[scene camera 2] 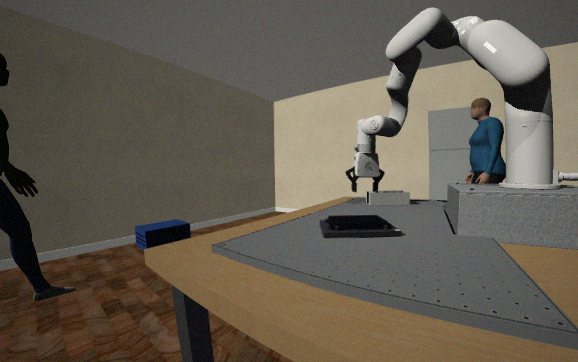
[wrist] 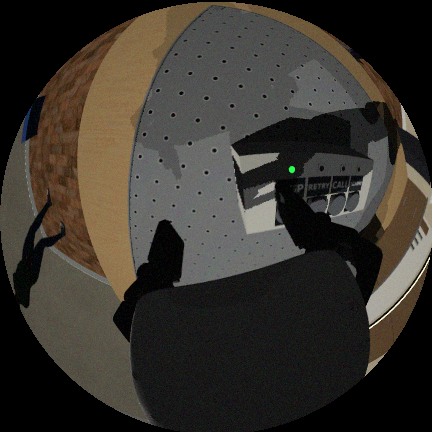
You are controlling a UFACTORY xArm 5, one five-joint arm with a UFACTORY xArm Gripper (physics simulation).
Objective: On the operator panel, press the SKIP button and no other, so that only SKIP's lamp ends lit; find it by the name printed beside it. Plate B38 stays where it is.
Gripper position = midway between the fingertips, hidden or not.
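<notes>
Scene camera 2 shows my gripper [scene camera 2: 364, 191] and a flat black tray-like object [scene camera 2: 360, 222]. In the wrist view my gripper [wrist: 224, 214] is visible; the wrist view does not show the flat black tray-like object, which is hidden by my gripper.
</notes>
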